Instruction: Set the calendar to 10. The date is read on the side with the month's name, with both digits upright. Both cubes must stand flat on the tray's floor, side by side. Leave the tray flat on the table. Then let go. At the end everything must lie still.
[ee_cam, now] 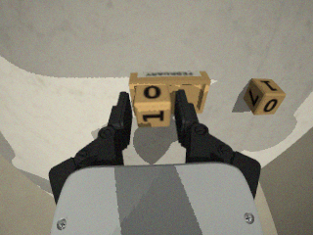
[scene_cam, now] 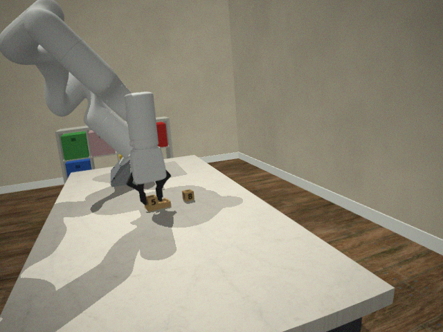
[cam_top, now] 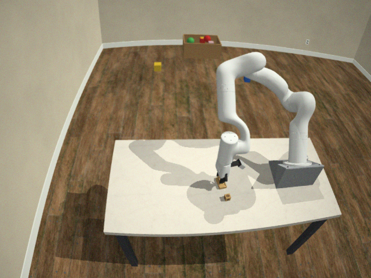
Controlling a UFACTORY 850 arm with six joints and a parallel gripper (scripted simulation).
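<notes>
Now: hand 30 mm above the wooden tray and 20 mm to the right of it. From my hand the other things lie so: cube 120 mm to the left, 30 mm below, 20 mm behind.
</notes>
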